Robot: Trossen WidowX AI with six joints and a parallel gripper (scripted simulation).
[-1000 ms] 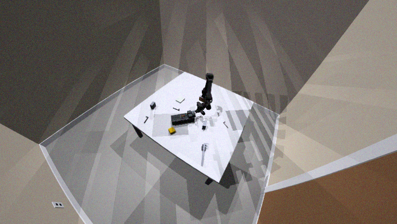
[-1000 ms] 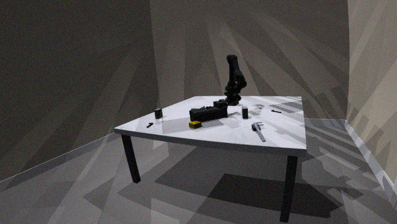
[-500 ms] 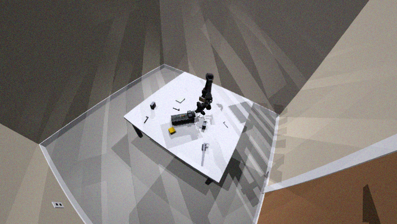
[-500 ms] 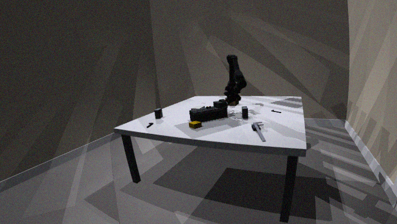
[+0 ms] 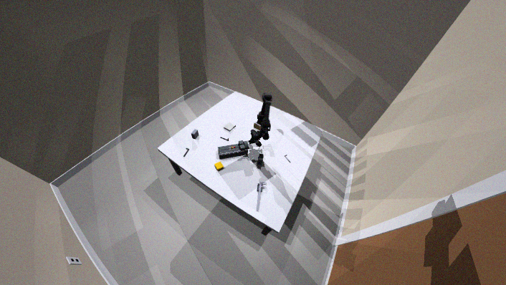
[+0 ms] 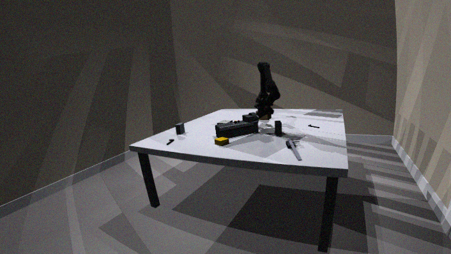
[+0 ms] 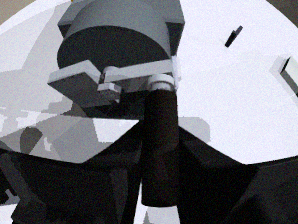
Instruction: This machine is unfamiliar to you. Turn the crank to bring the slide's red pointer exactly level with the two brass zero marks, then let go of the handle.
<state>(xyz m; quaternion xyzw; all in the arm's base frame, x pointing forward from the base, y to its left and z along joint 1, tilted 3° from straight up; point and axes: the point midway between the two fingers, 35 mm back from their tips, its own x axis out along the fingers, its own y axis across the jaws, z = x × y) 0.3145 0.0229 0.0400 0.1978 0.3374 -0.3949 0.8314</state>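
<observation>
Right now the dark crank handle is 30 mm above my gripper tip, 10 mm to the left of it and 10 mm behind it. The rest, counted from my gripper tip: yellow block 310 mm ahead, 150 mm to the right, 60 mm below; red pointer 110 mm ahead, 100 mm to the right, 10 mm above.
</observation>
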